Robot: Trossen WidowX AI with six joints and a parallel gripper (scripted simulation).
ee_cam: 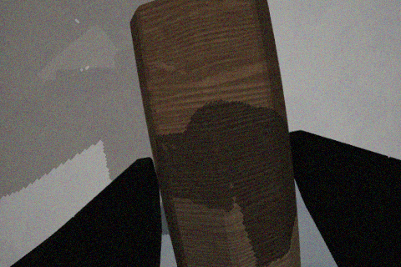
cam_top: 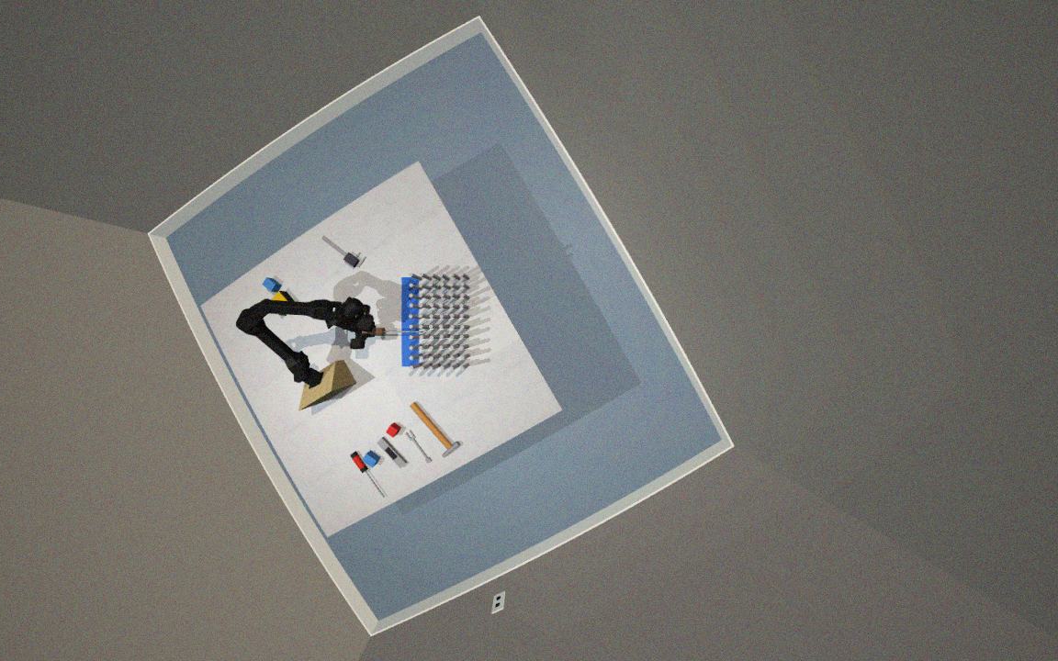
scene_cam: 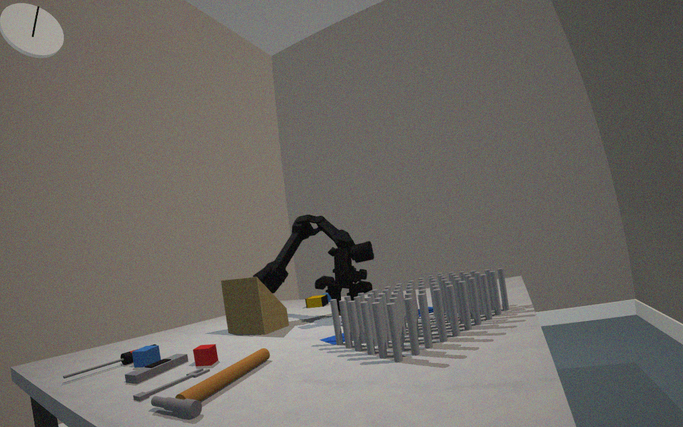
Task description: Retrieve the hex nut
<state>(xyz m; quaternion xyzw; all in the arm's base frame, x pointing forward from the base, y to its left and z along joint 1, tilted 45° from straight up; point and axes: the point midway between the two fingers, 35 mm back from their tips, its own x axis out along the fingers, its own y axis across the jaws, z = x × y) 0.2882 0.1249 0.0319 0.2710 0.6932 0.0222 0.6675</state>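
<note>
The blue taped strip lies 150 mm ahead of my gripper tip, 20 mm to the right of it and 40 mm below it. The rest, counted from my gripper tip: wrench: 40 mm behind, 550 mm to the right, 30 mm below; grey bar: 170 mm behind, 530 mm to the right, 20 mm below; red cube: 110 mm behind, 430 mm to the right, 20 mm below.
</note>
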